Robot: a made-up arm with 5 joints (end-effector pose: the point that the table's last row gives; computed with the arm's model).
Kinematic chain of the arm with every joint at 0, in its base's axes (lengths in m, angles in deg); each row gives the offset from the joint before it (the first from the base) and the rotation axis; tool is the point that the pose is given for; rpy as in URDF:
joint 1: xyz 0 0 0.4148 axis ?
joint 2: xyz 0 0 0 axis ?
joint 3: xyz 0.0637 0 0.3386 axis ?
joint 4: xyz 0.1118 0 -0.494 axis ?
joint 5: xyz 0.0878 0 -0.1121 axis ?
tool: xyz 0 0 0 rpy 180 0 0
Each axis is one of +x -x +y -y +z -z.
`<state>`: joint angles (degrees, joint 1 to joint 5).
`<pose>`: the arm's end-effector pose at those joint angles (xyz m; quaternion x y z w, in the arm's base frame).
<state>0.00 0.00 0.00 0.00 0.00</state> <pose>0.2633 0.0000 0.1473 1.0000 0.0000 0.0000 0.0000</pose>
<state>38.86 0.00 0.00 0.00 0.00</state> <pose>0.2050 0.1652 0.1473 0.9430 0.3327 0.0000 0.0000</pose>
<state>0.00 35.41 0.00 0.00 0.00</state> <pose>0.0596 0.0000 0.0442 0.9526 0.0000 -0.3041 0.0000</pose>
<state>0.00 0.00 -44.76 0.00 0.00</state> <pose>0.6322 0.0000 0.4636 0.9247 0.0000 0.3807 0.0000</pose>
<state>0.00 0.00 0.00 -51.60 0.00</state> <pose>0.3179 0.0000 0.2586 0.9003 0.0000 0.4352 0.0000</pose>
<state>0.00 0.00 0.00 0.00 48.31</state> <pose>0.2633 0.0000 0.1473 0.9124 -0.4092 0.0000 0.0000</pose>
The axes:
joint 1: +z
joint 2: +y
joint 3: +y
joint 4: +y
joint 5: -z

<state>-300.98 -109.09 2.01 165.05 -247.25</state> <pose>0.0258 0.0429 0.4823 0.7803 -0.3953 -0.0348 0.4833</pose>
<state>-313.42 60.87 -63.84 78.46 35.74</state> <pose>0.2595 0.2742 -0.0766 0.7872 0.0747 -0.4609 0.4029</pose>
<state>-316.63 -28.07 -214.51 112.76 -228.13</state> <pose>-0.4094 -0.3868 1.0110 -0.3037 0.2959 -0.0376 0.9049</pose>
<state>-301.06 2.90 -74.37 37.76 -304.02</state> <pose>0.3714 0.6167 0.6542 -0.9567 -0.0247 -0.1560 0.2444</pose>
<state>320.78 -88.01 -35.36 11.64 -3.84</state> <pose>0.0670 -0.0547 0.9784 0.5346 -0.1705 0.7700 0.3038</pose>
